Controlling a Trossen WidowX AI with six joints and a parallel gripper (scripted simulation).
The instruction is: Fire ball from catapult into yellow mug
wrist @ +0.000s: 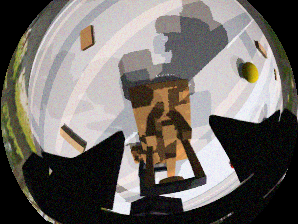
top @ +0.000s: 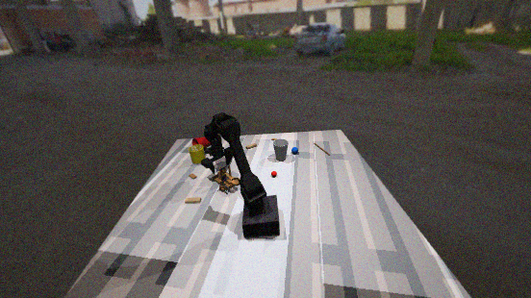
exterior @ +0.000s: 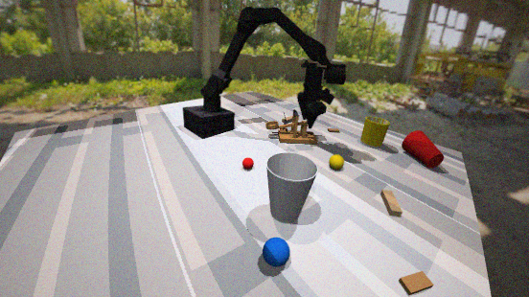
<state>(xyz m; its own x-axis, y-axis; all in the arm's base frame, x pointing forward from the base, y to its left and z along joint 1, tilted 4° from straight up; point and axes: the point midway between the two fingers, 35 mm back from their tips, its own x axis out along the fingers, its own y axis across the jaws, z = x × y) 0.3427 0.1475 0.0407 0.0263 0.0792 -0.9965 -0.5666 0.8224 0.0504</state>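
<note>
My gripper tip is now 29 cm to the left of the small red ball, 5 cm past it and 5 cm above it. Round my gripper tip: yellow mug: 23 cm ahead, 15 cm to the left, 4 cm below; then catapult: 7 cm behind, 3 cm to the right, 1 cm below; then yellow ball: 15 cm ahead, 13 cm to the right, 4 cm below.
</note>
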